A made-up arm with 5 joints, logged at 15 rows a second.
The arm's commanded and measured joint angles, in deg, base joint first. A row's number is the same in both.
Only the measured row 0 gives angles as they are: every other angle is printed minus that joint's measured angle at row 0.
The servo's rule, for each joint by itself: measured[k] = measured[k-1] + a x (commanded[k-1-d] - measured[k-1]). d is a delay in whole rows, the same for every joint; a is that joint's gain. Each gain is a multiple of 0.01, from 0.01 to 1. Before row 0 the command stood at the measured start. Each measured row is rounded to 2 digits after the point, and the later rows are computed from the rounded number. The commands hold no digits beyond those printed.
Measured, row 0:
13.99, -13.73, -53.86, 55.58, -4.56
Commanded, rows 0 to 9:
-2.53, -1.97, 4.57, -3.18, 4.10
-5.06, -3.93, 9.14, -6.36, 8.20
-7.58, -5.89, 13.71, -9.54, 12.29
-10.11, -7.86, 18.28, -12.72, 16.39
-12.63, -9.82, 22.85, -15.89, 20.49
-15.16, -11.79, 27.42, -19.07, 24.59
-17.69, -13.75, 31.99, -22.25, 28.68
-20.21, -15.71, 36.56, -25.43, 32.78
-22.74, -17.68, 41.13, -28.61, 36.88
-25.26, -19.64, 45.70, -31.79, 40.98
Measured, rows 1 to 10:
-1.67, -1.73, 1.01, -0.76, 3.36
-3.91, -3.67, 2.80, -2.10, 7.33
-6.33, -5.62, 5.20, -3.89, 11.40
-8.82, -7.59, 8.08, -6.01, 15.49
-11.33, -9.55, 11.33, -8.38, 19.59
-13.86, -11.52, 14.87, -10.95, 23.69
-16.39, -13.48, 18.64, -13.66, 27.78
-18.91, -15.44, 22.58, -16.48, 31.88
-21.44, -17.41, 26.66, -19.39, 35.98
-23.96, -19.37, 30.85, -22.37, 40.08
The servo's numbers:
d 0
a 0.66 0.88 0.22 0.24 0.82

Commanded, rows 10 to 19:
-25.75, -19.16, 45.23, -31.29, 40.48
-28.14, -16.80, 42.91, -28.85, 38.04
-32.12, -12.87, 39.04, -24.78, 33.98
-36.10, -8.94, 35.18, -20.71, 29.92
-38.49, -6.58, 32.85, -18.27, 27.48
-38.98, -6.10, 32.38, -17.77, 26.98
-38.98, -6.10, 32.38, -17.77, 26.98
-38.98, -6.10, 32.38, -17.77, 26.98
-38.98, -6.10, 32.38, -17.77, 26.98
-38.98, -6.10, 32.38, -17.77, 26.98
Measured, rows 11 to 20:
-25.14, -19.19, 34.01, -24.51, 40.41
-27.12, -17.09, 35.97, -25.55, 38.47
-30.42, -13.38, 36.65, -25.37, 34.79
-34.17, -9.47, 36.33, -24.25, 30.80
-37.02, -6.93, 35.56, -22.81, 28.08
-38.31, -6.20, 34.86, -21.60, 27.18
-38.75, -6.11, 34.31, -20.68, 27.02
-38.90, -6.10, 33.89, -19.98, 26.99
-38.95, -6.10, 33.56, -19.45, 26.98
-38.97, -6.10, 33.30, -19.05, 26.98

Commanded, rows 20 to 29:
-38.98, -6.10, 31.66, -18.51, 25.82
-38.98, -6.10, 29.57, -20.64, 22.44
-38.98, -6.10, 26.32, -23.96, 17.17
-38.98, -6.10, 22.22, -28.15, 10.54
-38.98, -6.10, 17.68, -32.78, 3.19
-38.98, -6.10, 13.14, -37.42, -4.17
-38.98, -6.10, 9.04, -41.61, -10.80
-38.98, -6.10, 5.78, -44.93, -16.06
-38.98, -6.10, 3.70, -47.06, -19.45
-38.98, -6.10, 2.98, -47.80, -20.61
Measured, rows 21 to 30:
-38.98, -6.10, 32.94, -18.92, 26.03
-38.98, -6.10, 32.20, -19.33, 23.09
-38.98, -6.10, 30.91, -20.44, 18.24
-38.98, -6.10, 29.00, -22.29, 11.93
-38.98, -6.10, 26.51, -24.81, 4.76
-38.98, -6.10, 23.57, -27.84, -2.56
-38.98, -6.10, 20.37, -31.14, -9.32
-38.98, -6.10, 17.16, -34.45, -14.85
-38.98, -6.10, 14.20, -37.48, -18.62
-38.98, -6.10, 11.73, -39.96, -20.25

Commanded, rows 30 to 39:
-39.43, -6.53, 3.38, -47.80, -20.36
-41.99, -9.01, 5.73, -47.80, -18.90
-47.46, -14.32, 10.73, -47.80, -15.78
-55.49, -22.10, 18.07, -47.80, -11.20
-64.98, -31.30, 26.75, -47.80, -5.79
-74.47, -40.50, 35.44, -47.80, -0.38
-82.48, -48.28, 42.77, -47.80, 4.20
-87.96, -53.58, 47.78, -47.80, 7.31
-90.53, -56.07, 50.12, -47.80, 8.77
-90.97, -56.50, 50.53, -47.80, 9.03
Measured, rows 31 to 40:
-39.28, -6.48, 9.89, -41.84, -20.34
-41.07, -8.71, 8.97, -43.27, -19.16
-45.29, -13.65, 9.36, -44.36, -16.39
-52.02, -21.09, 11.28, -45.19, -12.13
-60.57, -30.07, 14.68, -45.82, -6.93
-69.74, -39.25, 19.25, -46.30, -1.56
-78.15, -47.20, 24.42, -46.66, 3.16
-84.62, -52.81, 29.56, -46.93, 6.56
-88.52, -55.68, 34.08, -47.14, 8.37
-90.14, -56.40, 37.70, -47.30, 8.91

